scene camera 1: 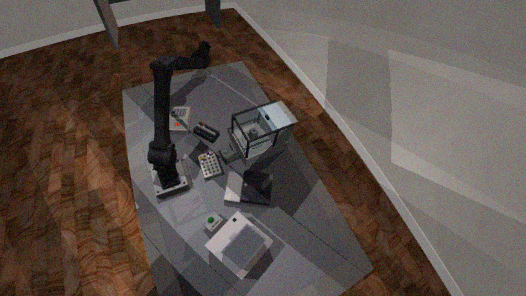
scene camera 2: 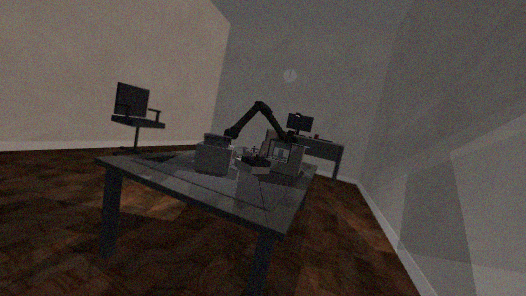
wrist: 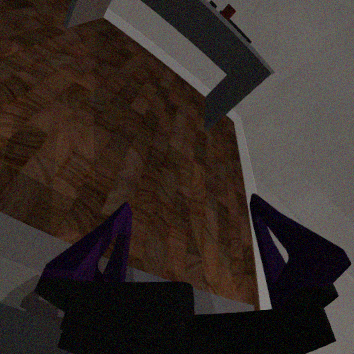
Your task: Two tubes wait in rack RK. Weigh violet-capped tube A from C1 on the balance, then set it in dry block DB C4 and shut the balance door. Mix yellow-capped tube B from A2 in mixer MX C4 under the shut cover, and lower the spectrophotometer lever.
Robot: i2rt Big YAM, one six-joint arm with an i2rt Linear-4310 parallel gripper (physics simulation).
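My gripper is open and empty, raised past the table's far end, away from the instruments. The white rack RK stands near the arm's base; a small yellow cap and a dark, violet-looking cap show at its far end. The glass-sided balance stands beyond the rack; its door state is unclear. A white box with a grey top panel and a dark-topped device stand nearer. Which is the mixer, dry block or spectrophotometer is hard to tell.
A keypad unit with red marks, a black slotted block and a small grey unit stand around the rack. A green-button box is beside the white box. A chair and a desk stand away from the table.
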